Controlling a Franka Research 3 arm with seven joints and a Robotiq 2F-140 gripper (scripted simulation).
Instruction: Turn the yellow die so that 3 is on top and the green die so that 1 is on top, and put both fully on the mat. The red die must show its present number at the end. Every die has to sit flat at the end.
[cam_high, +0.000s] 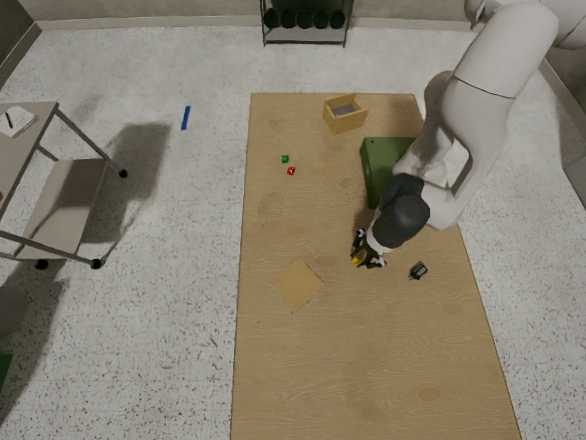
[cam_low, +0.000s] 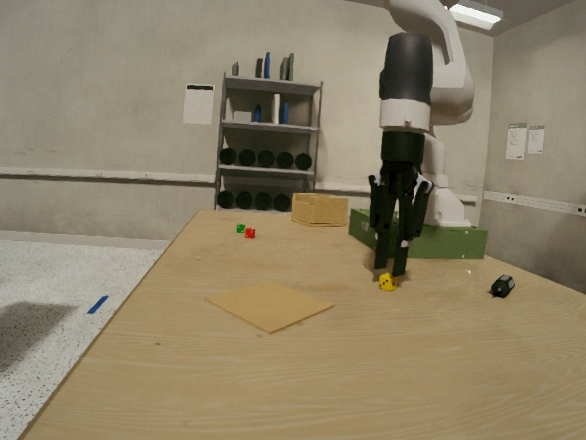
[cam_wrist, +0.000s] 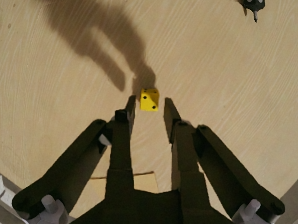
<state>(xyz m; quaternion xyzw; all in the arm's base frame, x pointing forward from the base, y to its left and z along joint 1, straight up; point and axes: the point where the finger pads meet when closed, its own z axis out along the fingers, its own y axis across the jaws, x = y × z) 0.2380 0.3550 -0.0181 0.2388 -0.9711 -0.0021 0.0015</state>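
My hand is 50 mm above the yellow die. The rest, counted from my hand: black object: 230 mm behind, 50 mm to the left, 50 mm below; tan mat: 220 mm ahead, 80 mm to the left, 60 mm below; red die: 250 mm ahead, 400 mm to the right, 50 mm below.
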